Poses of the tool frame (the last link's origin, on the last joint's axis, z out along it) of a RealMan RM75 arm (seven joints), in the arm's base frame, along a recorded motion.
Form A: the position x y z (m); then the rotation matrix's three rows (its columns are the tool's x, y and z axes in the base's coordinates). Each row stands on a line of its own.
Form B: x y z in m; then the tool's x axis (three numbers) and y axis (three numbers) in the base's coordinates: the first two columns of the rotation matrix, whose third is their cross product. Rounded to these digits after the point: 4 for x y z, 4 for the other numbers.
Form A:
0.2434 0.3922 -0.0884
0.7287 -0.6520 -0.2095
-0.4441 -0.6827 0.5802
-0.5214 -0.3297 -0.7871
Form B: 0.2434 0.3922 -0.0884 0.7287 -0.4441 -0.5214 -0.6520 -0.6827 -0.3297
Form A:
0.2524 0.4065 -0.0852
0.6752 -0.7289 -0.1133
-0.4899 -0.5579 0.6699
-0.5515 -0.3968 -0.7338
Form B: 0.2524 0.4065 -0.0852 0.6752 -0.4899 -0.5515 -0.7289 -0.5579 -0.3968
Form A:
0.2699 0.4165 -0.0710
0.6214 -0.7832 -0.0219
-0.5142 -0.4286 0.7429
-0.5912 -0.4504 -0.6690
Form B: 0.2699 0.4165 -0.0710 0.6214 -0.5142 -0.5912 -0.7832 -0.4286 -0.4504
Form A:
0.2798 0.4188 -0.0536
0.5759 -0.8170 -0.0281
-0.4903 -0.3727 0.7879
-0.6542 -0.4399 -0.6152
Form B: 0.2798 0.4188 -0.0536 0.5759 -0.4903 -0.6542 -0.8170 -0.3727 -0.4399
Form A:
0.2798 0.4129 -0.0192
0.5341 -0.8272 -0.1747
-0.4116 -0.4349 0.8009
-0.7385 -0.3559 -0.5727
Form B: 0.2798 0.4129 -0.0192 0.5341 -0.4116 -0.7385 -0.8272 -0.4349 -0.3559
